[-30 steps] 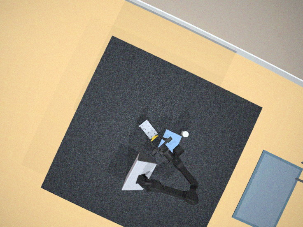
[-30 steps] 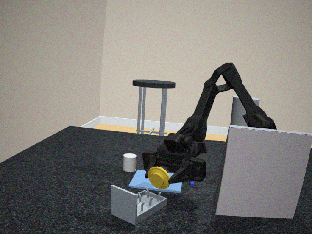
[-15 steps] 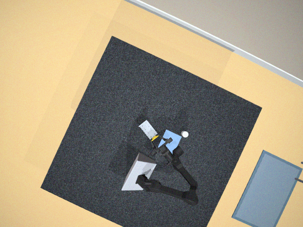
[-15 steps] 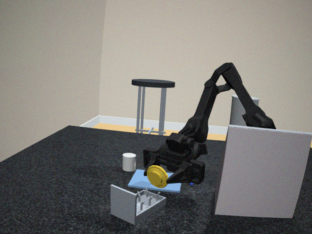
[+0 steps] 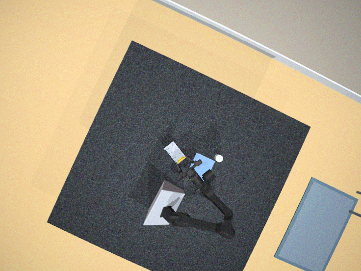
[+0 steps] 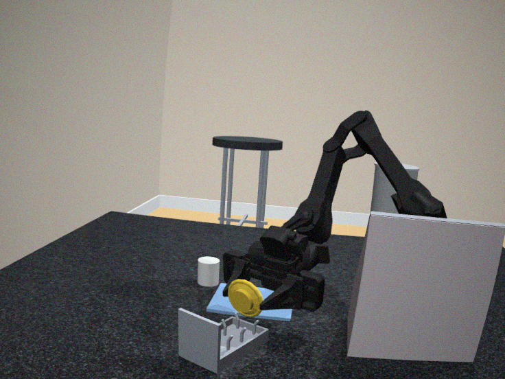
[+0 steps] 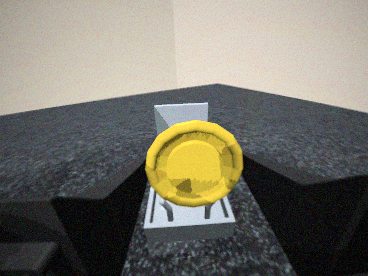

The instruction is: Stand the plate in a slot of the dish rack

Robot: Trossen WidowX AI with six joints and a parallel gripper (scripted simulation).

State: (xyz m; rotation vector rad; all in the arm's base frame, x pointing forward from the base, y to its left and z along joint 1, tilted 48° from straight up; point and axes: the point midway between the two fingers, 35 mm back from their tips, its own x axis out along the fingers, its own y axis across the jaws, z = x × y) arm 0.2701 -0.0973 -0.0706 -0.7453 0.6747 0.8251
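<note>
Right now my gripper tip is 40 mm to the right of the grey dish rack, 40 mm above it and 20 mm short of it. Also, from my gripper tip: white cup 230 mm to the right, 80 mm ahead, 40 mm below; then yellow plate 10 mm to the right; then blue spoon 180 mm to the right, 120 mm behind, 60 mm below.
</note>
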